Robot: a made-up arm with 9 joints. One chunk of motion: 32 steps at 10 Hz.
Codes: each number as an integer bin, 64 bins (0 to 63) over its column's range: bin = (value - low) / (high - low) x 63, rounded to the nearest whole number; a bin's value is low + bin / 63 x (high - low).
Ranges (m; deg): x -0.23..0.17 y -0.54..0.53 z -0.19..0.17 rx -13..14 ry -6..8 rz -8..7
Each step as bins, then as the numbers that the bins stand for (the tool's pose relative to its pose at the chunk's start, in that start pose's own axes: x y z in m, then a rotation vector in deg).
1 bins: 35 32 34 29 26 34
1 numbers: -0.0078 0.0035 0.0043 -0.57 -0.22 0.10
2 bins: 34 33 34 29 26 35
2 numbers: -0.0141 0.0205 0.0043 -0.57 -0.22 0.33
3 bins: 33 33 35 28 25 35
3 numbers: -0.0205 0.0205 0.0100 -1.00 -0.44 0.33
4 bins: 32 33 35 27 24 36
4 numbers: -0.0268 0.0205 0.0100 -1.43 -0.67 0.57
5 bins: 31 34 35 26 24 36
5 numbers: -0.0332 0.0375 0.0100 -1.86 -0.67 0.57
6 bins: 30 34 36 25 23 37
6 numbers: -0.0395 0.0375 0.0157 -2.29 -0.89 0.81
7 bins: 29 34 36 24 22 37
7 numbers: -0.0459 0.0375 0.0157 -2.71 -1.11 0.81
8 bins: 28 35 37 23 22 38
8 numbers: -0.0522 0.0544 0.0214 -3.14 -1.11 1.05
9 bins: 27 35 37 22 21 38
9 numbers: -0.0586 0.0544 0.0214 -3.57 -1.33 1.05
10 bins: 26 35 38 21 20 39
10 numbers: -0.0649 0.0544 0.0271 -4.00 -1.56 1.29
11 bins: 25 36 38 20 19 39
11 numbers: -0.0713 0.0714 0.0271 -4.43 -1.78 1.29
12 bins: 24 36 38 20 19 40
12 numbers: -0.0776 0.0714 0.0271 -4.43 -1.78 1.52
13 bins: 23 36 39 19 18 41
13 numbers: -0.0840 0.0714 0.0329 -4.86 -2.00 1.76
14 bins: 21 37 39 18 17 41
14 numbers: -0.0967 0.0884 0.0329 -5.29 -2.22 1.76
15 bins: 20 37 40 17 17 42
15 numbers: -0.1030 0.0884 0.0386 -5.71 -2.22 2.00
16 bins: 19 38 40 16 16 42
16 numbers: -0.1094 0.1054 0.0386 -6.14 -2.44 2.00
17 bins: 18 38 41 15 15 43
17 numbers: -0.1157 0.1054 0.0443 -6.57 -2.67 2.24
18 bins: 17 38 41 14 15 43
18 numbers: -0.1221 0.1054 0.0443 -7.00 -2.67 2.24
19 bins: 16 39 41 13 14 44
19 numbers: -0.1284 0.1224 0.0443 -7.43 -2.89 2.48
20 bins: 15 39 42 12 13 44
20 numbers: -0.1348 0.1224 0.0500 -7.86 -3.11 2.48
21 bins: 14 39 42 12 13 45
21 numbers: -0.1411 0.1224 0.0500 -7.86 -3.11 2.71
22 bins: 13 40 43 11 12 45
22 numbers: -0.1475 0.1394 0.0557 -8.29 -3.33 2.71
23 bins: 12 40 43 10 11 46
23 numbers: -0.1538 0.1394 0.0557 -8.71 -3.56 2.95
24 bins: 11 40 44 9 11 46
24 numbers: -0.1602 0.1394 0.0614 -9.14 -3.56 2.95
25 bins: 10 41 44 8 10 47
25 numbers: -0.1665 0.1563 0.0614 -9.57 -3.78 3.19
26 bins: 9 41 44 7 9 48
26 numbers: -0.1729 0.1563 0.0614 -10.00 -4.00 3.43
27 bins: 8 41 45 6 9 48
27 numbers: -0.1792 0.1563 0.0671 -10.43 -4.00 3.43
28 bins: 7 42 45 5 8 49
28 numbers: -0.1856 0.1733 0.0671 -10.86 -4.22 3.67
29 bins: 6 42 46 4 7 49
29 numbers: -0.1919 0.1733 0.0729 -11.29 -4.44 3.67
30 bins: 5 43 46 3 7 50
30 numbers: -0.1983 0.1903 0.0729 -11.71 -4.44 3.90
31 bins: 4 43 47 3 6 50
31 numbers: -0.2046 0.1903 0.0786 -11.71 -4.67 3.90
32 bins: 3 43 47 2 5 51
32 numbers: -0.2110 0.1903 0.0786 -12.14 -4.89 4.14
